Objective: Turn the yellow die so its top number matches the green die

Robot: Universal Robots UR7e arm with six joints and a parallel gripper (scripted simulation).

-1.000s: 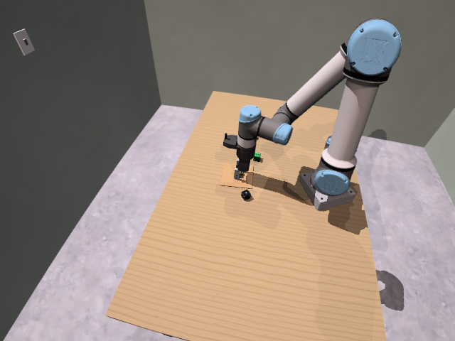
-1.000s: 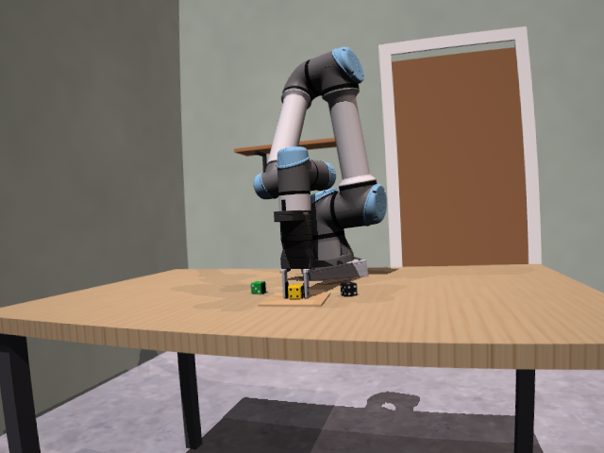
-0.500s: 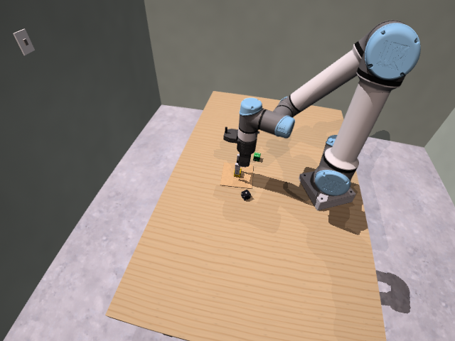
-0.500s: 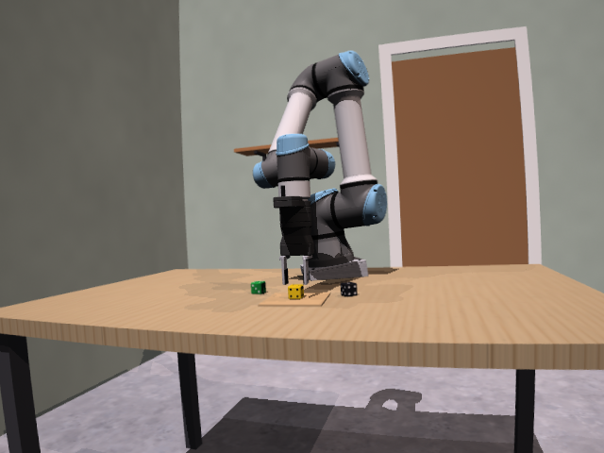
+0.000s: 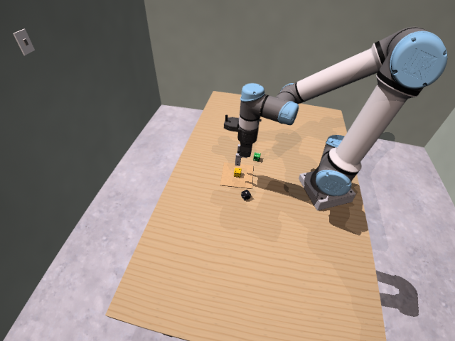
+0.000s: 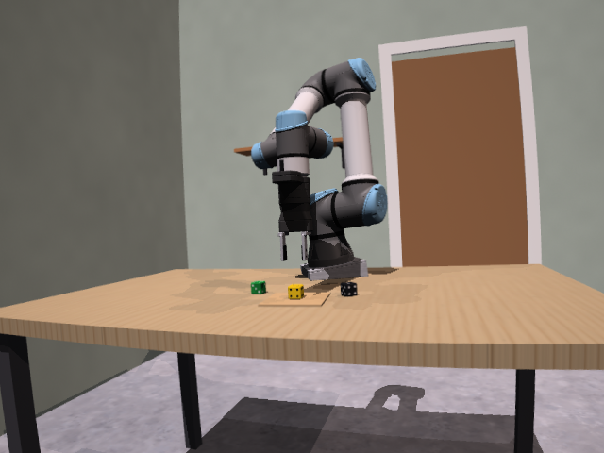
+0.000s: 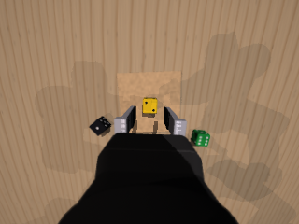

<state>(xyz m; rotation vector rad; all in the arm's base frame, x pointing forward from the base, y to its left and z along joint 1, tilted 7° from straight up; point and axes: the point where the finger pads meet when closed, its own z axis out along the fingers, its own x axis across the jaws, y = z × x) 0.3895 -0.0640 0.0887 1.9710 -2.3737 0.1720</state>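
My gripper is now 9 cm above the yellow die. Also, from my hand: tan mat (11 cm below); green die (11 cm to the right, 10 cm behind, 9 cm below); black die (12 cm to the left, 9 cm below, 3 cm behind).
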